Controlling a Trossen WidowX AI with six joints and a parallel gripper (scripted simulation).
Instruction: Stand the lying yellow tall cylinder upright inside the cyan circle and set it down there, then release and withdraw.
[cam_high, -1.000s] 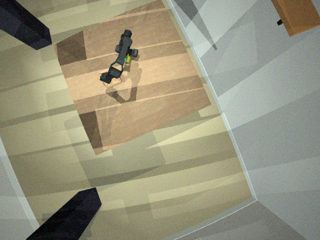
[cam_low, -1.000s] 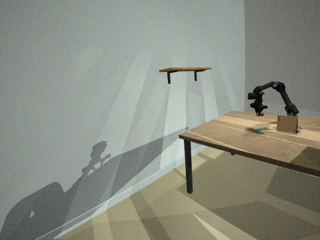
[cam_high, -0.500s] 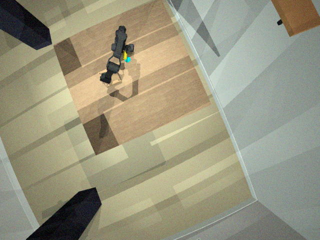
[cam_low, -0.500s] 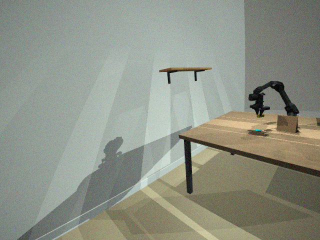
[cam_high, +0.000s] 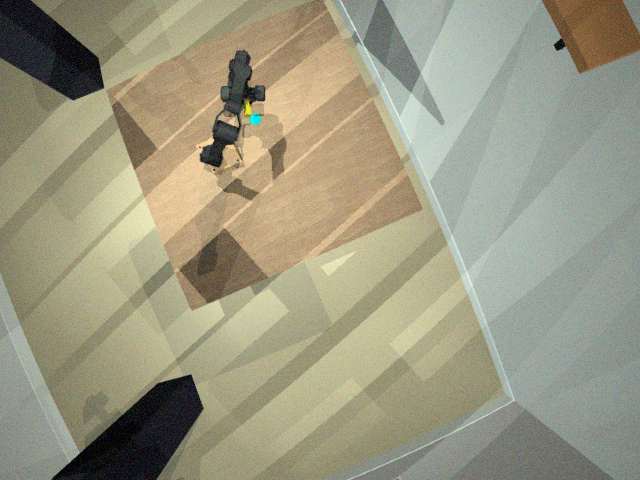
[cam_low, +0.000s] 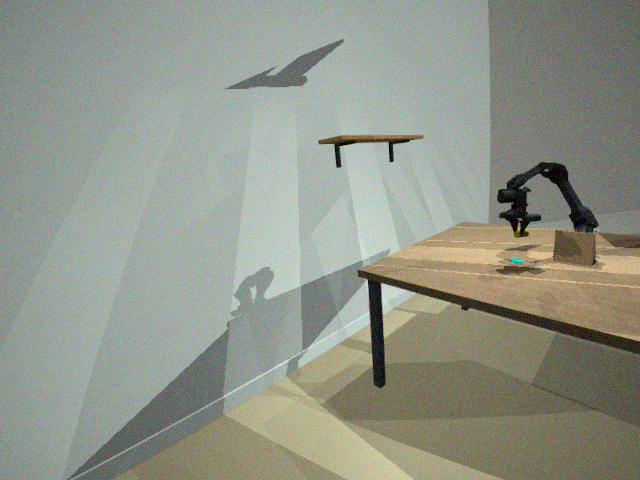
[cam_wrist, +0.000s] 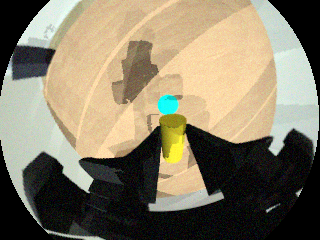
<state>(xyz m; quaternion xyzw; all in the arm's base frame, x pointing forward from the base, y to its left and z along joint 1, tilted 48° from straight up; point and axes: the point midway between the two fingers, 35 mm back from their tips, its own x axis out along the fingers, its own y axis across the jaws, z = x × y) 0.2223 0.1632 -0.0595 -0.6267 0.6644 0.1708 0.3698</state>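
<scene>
Now: the cyan circle 14 cm below my gripper tip. From my gripper tip the other things lie so: yellow cylinder 1 cm behind, 2 cm to the right.
</scene>
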